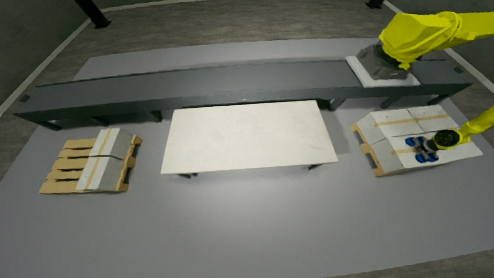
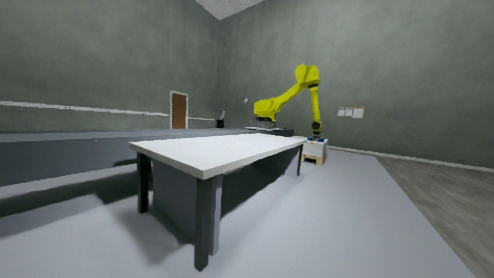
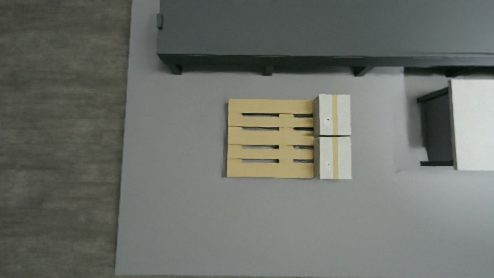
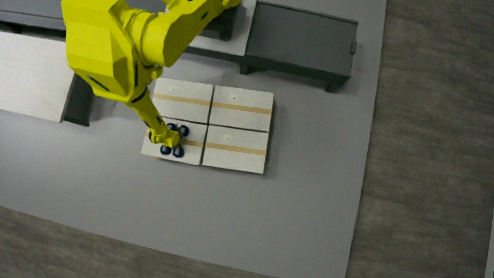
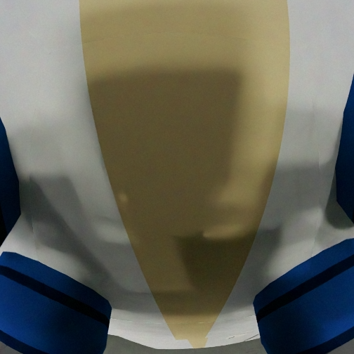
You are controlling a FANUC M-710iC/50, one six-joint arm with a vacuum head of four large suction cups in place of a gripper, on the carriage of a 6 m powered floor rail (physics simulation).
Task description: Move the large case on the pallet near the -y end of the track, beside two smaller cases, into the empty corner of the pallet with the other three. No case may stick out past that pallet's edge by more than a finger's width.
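A pallet (image 1: 366,148) carries four white taped cases. The case under my head (image 1: 404,161) (image 2: 315,150) (image 4: 192,155) (image 5: 50,75) fills a corner beside the other three (image 4: 182,107) (image 4: 242,119) (image 4: 235,158), with narrow seams between them. My vacuum head (image 1: 421,149) (image 2: 316,140) (image 4: 175,139) (image 5: 180,240) is at that case's top, its four blue cups straddling the tape. The cups look down on the surface or very close to it; whether suction holds cannot be seen. Two smaller cases (image 3: 336,115) (image 3: 336,158) stand along one end of the other pallet (image 3: 270,170).
A white-topped table (image 1: 245,137) (image 2: 215,145) stands between the two pallets. The dark rail (image 1: 190,82) (image 3: 320,30) (image 4: 300,40) runs behind them. My yellow arm (image 1: 425,35) (image 4: 110,55) reaches from the carriage (image 1: 360,72) over the four-case pallet.
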